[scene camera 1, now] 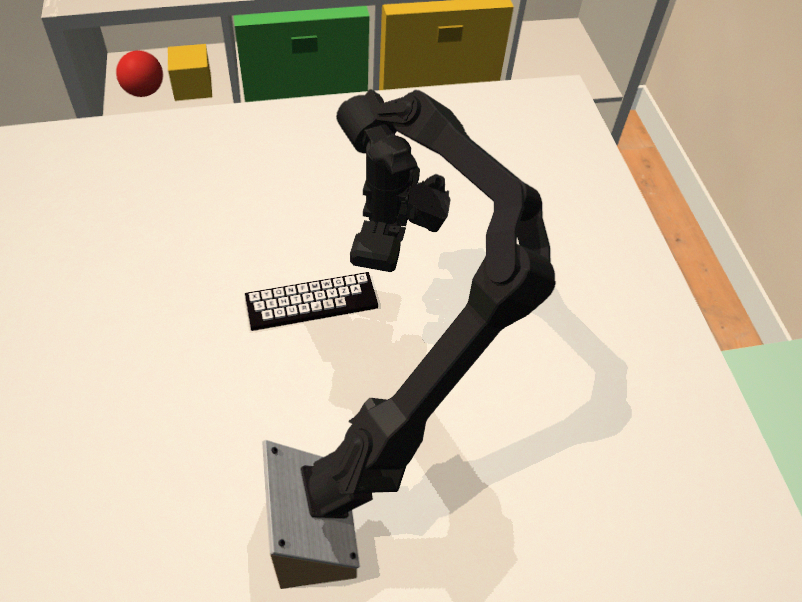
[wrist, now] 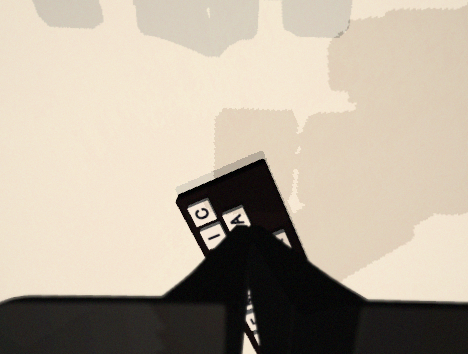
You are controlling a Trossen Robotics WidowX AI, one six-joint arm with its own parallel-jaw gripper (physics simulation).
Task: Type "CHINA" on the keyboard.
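Pixels of known places: gripper, fingertip midpoint: [wrist: 247, 237]; arm's base, origin of the base link: [scene camera 1: 323, 492].
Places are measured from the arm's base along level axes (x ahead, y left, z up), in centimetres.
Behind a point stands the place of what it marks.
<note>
The black keyboard [scene camera 1: 365, 300] @[x 32.5, y -13.1, z -7.0 cm] [wrist: 257, 187] @[x 32.5, y -13.5, z -6.9 cm] with white letter keys lies flat on the table, slightly angled. In the scene view its top row ends at the right with the I key [scene camera 1: 350, 279] @[x 36.6, y -11.7, z -6.4 cm] and C key [scene camera 1: 361, 277] @[x 36.7, y -13.5, z -6.4 cm]; the A key [scene camera 1: 355, 289] @[x 34.5, y -12.0, z -6.4 cm] ends the middle row. In the wrist view the C key [wrist: 202, 213] @[x 36.5, y -13.6, z -6.4 cm], I key [wrist: 213, 236] @[x 36.6, y -11.7, z -6.4 cm] and A key [wrist: 236, 217] @[x 34.6, y -12.3, z -6.4 cm] show beside the fingertips. My gripper [scene camera 1: 374, 264] @[x 32.7, y -16.0, z 4.0 cm] [wrist: 247, 237] @[x 32.7, y -16.0, z 4.0 cm] is shut and empty, raised near the keyboard's right end. Its fingers hide most other keys, including H and N, in the wrist view.
The pale table top [scene camera 1: 129, 226] @[x 57.2, y 22.2, z -8.0 cm] carries my arm's base plate [scene camera 1: 291, 498] @[x -1.4, y 4.0, z 3.9 cm] at the front. Behind the table, a shelf unit [scene camera 1: 226, 51] holds a red ball [scene camera 1: 139, 73], a yellow block [scene camera 1: 189, 72], a green bin [scene camera 1: 301, 64] and a yellow bin [scene camera 1: 446, 61].
</note>
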